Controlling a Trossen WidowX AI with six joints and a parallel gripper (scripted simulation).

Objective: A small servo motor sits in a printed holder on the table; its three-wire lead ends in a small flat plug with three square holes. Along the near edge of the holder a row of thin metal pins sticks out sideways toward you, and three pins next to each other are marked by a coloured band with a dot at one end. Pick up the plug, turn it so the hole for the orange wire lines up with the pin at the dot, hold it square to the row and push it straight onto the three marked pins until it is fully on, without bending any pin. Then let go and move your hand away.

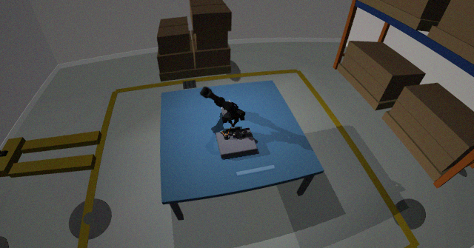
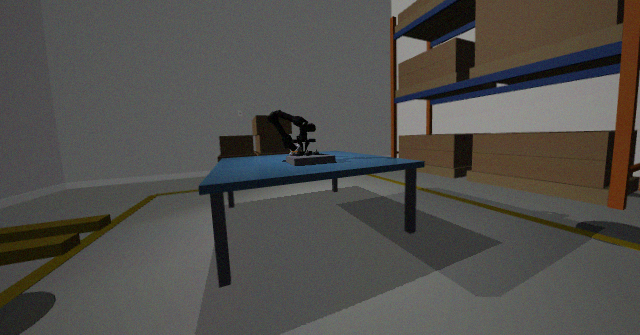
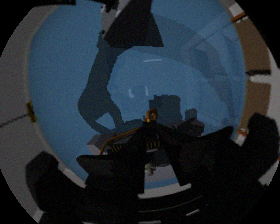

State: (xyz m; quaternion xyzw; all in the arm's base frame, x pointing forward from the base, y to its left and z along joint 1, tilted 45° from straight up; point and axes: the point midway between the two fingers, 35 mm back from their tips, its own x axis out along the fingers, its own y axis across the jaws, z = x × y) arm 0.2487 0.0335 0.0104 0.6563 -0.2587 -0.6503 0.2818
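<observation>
My gripper tip is 90 mm short of the servo, 10 mm to the left of it and 20 mm above it. The rest, counted from my gripper tip: grey printed holder (200 mm ahead, 40 mm below).
</observation>
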